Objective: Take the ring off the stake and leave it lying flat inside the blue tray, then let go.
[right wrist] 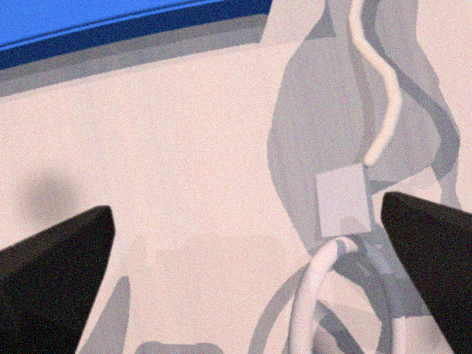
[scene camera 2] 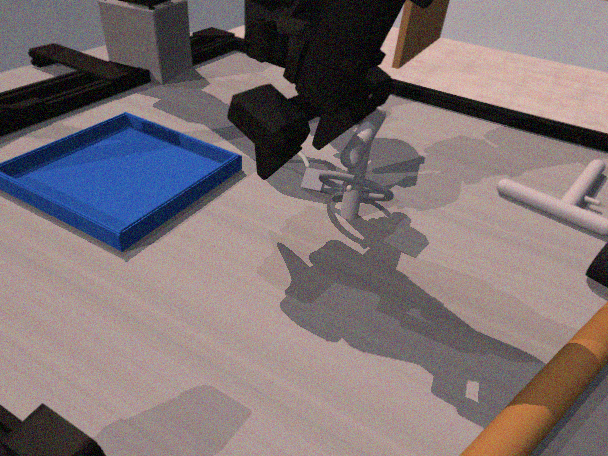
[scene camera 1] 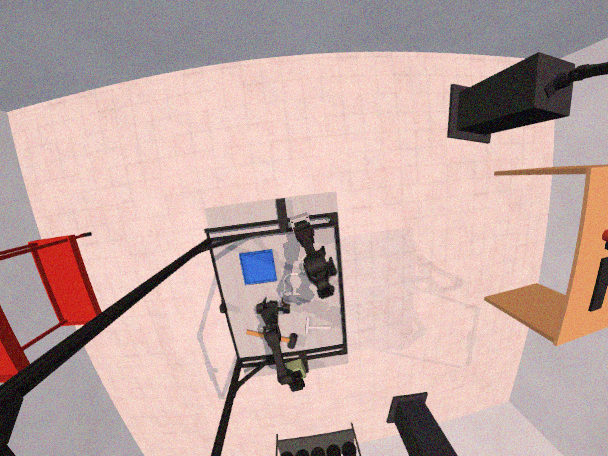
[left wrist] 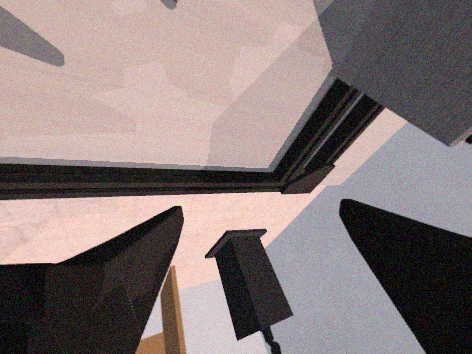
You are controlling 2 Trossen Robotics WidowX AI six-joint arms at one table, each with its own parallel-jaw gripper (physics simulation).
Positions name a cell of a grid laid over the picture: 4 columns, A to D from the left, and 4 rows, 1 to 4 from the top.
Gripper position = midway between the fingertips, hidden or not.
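On the table rest a hammer (scene camera 2: D4) and a pale cylinder (scene camera 2: D2). I can see a blue tray (scene camera 2: A2), (scene camera 1: B3), (right wrist: A1), along with a white cord (right wrist: D2) and a pale ring (right wrist: C3). In the right wrist view the hammer is out of frame, and in the left wrist view it is out of frame too. As for my own grippers, I see my right gripper (scene camera 2: B2), and the same gripper again (right wrist: C3), while my left gripper (left wrist: C3) is there as well.
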